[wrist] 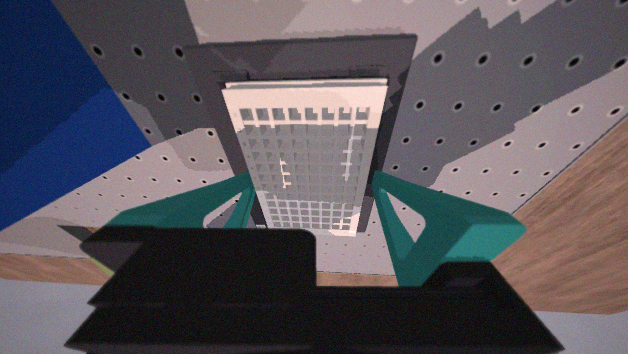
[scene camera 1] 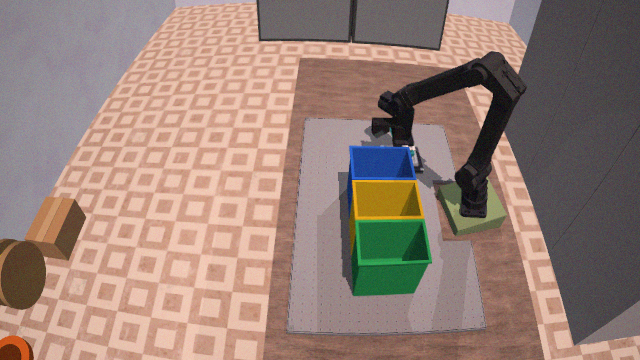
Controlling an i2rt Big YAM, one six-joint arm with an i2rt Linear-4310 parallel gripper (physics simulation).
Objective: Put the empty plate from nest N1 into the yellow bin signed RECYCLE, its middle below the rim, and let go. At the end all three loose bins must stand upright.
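Places are measured from the arm's base along level axes (x back, y right, z up), in millimetres.
Pixels of known places: gripper, fingertip midpoint: (wrist: 314,177); arm's base, origin of the base link: (scene camera 1: 473,202).
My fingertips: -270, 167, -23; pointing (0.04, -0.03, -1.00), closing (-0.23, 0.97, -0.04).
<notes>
Ahead of a thing's pixels: the offset from my fingertips to its top centre, as dx, dy, dz. Level surfaces: height alone.
The white gridded plate @[-3, -5, +15] (wrist: 312,165) lies in a dark nest frame @[-2, -7, +1] (wrist: 300,56) (scene camera 1: 420,169), behind the blue bin's right corner in the scene view; the label N1 is not readable. My gripper (wrist: 314,177) is open, its teal fingertips one on each long side of the plate, with nothing gripped. Whether they touch the plate is unclear. The yellow bin @[-20, -344, +166] (scene camera 1: 387,200) stands upright between the blue bin @[-53, -216, +166] (scene camera 1: 382,163) (wrist: 45,105) and the green bin @[+13, -473, +166] (scene camera 1: 385,277), both upright too. No RECYCLE sign is visible. The yellow bin does not show in the wrist view.
The bins stand close together in a row on the grey perforated board @[dz -14] (scene camera 1: 320,300) (wrist: 470,150). The arm's base stands on a green block (scene camera 1: 492,220) to their right. The brown table @[dz -27] (scene camera 1: 370,90) surrounds the board. A tall dark cabinet (scene camera 1: 590,125) rises at the right.
</notes>
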